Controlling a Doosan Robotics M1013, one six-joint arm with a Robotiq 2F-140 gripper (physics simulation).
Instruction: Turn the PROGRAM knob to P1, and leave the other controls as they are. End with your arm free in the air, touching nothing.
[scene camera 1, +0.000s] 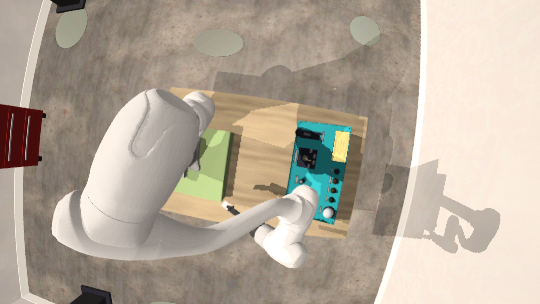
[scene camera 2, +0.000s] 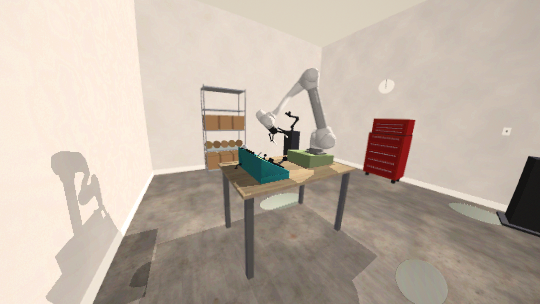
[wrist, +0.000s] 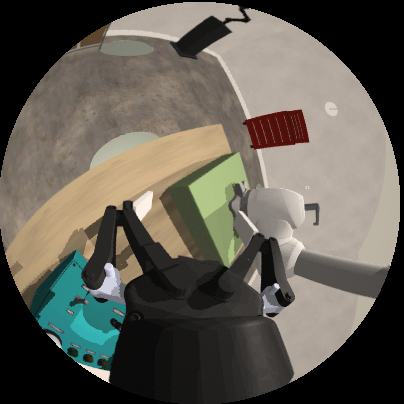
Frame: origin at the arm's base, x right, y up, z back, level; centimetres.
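Seen in the pictures: gripper, between the fingertips: (scene camera 2: 282, 141) (wrist: 194, 208); arm's base, origin of its link: (scene camera 2: 315, 153) (wrist: 241, 207).
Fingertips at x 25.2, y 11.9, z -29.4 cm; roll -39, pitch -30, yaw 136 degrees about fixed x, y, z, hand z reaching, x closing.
Pixels of each thing's top centre, then the offset from my fingertips to it. "*": a spot on its surface instead. Level surfaces: height alone.
- lever, centre of its top: (scene camera 1: 306, 158) dx -26.1, dy -8.7, dz -34.2 cm
- black part, a spot on its surface: (scene camera 1: 307, 134) * dx -38.1, dy -10.1, dz -34.0 cm
- small grey control, centre of its top: (scene camera 1: 303, 182) dx -14.2, dy -8.1, dz -33.1 cm
- yellow note, a spot on its surface: (scene camera 1: 341, 146) * dx -33.1, dy -5.1, dz -50.7 cm
- white dome, a spot on its surface: (scene camera 1: 328, 212) * dx -1.0, dy -0.9, dz -45.5 cm
- wooden table, height of its surface: dy -22.0 cm
The teal control panel (scene camera 1: 320, 175) (scene camera 2: 255, 167) (wrist: 92, 327) stands on the table. In scene camera 1 it carries a black square plate with a dial or lever (scene camera 1: 306, 158), a black part (scene camera 1: 307, 134) at one end and a small grey control (scene camera 1: 302, 181). The labels are too small to read, so I cannot tell which control is the PROGRAM knob or where it points. My gripper (scene camera 2: 281, 137) (wrist: 194, 208) is open and empty, in the air above the table and to the side of the panel. In scene camera 1 my arm partly hides the gripper and the panel's edge.
The panel also has a yellow note (scene camera 1: 341, 146), a row of small round buttons (scene camera 1: 333, 190) and a white dome (scene camera 1: 328, 212). The arm's green base block (scene camera 1: 215, 170) (scene camera 2: 310, 158) (wrist: 210, 200) stands on the wooden table (scene camera 1: 260, 165) (scene camera 2: 300, 176). A red cabinet (scene camera 2: 390, 150) (wrist: 277, 130) stands beyond.
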